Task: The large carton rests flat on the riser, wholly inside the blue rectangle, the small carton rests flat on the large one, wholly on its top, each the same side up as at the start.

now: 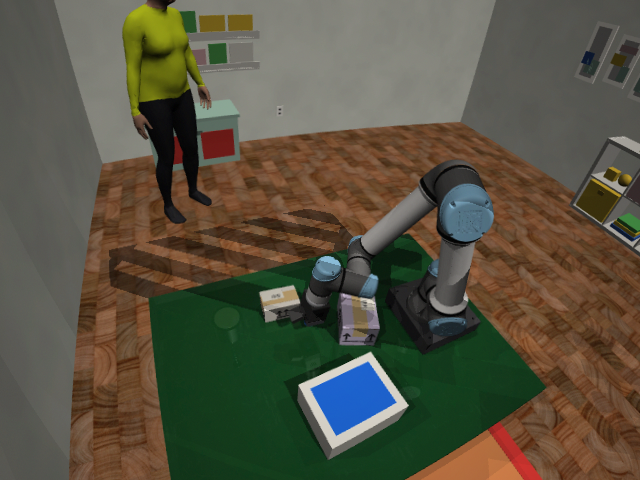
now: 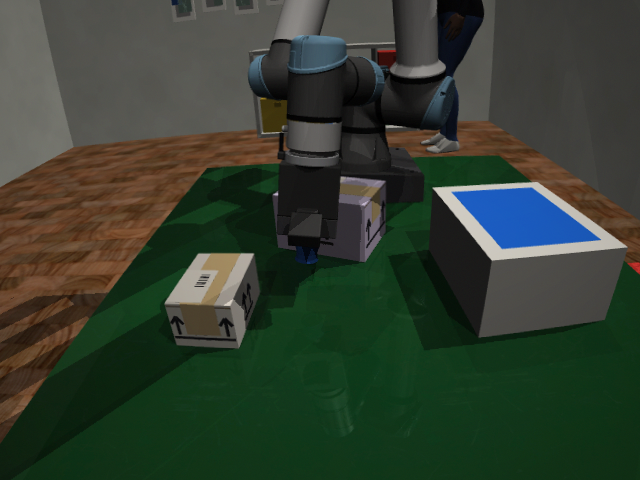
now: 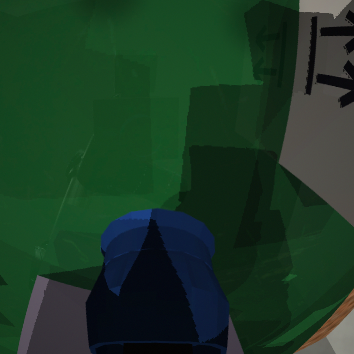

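The large lilac carton [image 1: 357, 322] [image 2: 353, 227] [image 3: 64, 312] stands upright and flat on the green mat near the robot's base, tape on top, arrows up. The arm hides part of it. The small white carton [image 1: 280, 299] [image 2: 199, 291] [image 3: 320, 135] stands upright on the mat, apart from it. The white riser [image 1: 316, 426] [image 2: 547, 294] bears the blue rectangle [image 1: 354, 397] [image 2: 522, 217]; no carton is on it. My suction gripper [image 1: 306, 323] [image 2: 306, 255] [image 3: 157, 225] is low between the cartons, beside the large one, shut with nothing at its cup.
The green mat [image 1: 196, 392] [image 2: 206, 413] lies under the cartons, riser and robot base [image 1: 426, 330] [image 2: 405, 183]. A person in a yellow top [image 1: 162, 62] stands beyond the mat. Another person [image 2: 452, 77] stands behind the robot. An orange area with a red edge [image 1: 509, 446] adjoins the mat.
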